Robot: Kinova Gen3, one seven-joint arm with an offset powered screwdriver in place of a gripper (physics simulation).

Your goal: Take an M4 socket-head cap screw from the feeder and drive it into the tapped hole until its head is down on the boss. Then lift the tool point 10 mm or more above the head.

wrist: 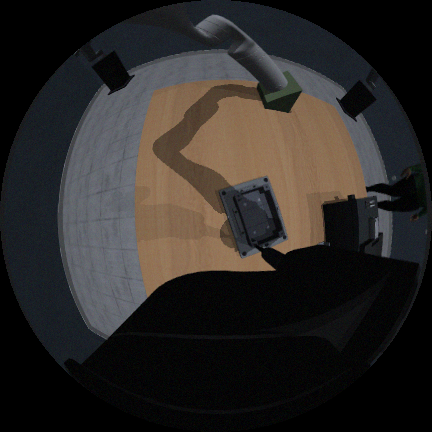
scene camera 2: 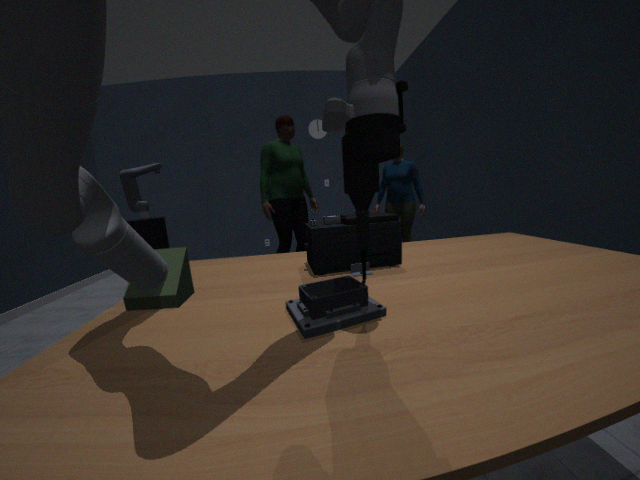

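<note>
The powered screwdriver (scene camera 2: 363,282) (wrist: 256,245) points down, its thin tip at the corner of the dark open-topped housing (scene camera 2: 330,299) (wrist: 241,216) nearest the tool. In the scene view the tip is beside the housing's right end, close to its top edge. The housing sits on a grey base plate (scene camera 2: 316,327) (wrist: 228,199) with holes at its corners. The tapped hole and boss under the tip cannot be made out. No screw can be made out at the tip; it is too small and dark to tell. The black feeder (scene camera 2: 330,249) (wrist: 340,223) stands behind the housing.
A small grey bracket (scene camera 2: 356,269) lies in front of the feeder. The arm's green mount block (scene camera 2: 180,277) (wrist: 281,99) stands at the table's left in the scene view. Two people stand beyond the wooden table (scene camera 2: 491,320) (wrist: 215,130). The arm's shadow crosses the table to the plate.
</note>
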